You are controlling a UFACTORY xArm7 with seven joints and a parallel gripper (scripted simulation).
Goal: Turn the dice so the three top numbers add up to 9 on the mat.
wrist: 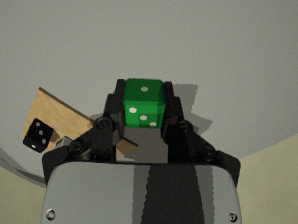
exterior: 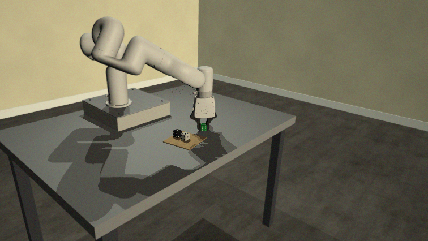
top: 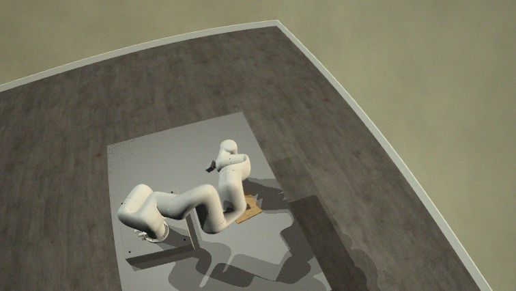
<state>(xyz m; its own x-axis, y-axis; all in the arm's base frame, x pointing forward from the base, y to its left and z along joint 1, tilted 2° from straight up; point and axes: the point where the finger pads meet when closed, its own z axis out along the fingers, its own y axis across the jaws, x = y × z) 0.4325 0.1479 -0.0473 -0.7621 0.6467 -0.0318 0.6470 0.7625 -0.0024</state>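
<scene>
Right now my hand is 140 mm to the left of the white die. The rest, counted from my hand: black die: 140 mm to the right, 40 mm behind; then green die: 10 mm below; then tan mat: 140 mm to the right, 20 mm below.
</scene>
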